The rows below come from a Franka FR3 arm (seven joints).
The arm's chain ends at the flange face. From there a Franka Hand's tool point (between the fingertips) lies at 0.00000 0.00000 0.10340 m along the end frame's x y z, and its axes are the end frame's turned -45 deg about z.
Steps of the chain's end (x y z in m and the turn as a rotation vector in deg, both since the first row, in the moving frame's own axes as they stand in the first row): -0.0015 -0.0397 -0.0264 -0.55 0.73 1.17; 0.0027 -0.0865 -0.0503 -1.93 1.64 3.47
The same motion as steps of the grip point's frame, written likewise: 0.0272 -0.0275 -0.0264 -0.91 0.13 1.17; 0.0626 -0.0547 -0.0504 -2.52 -0.21 3.47
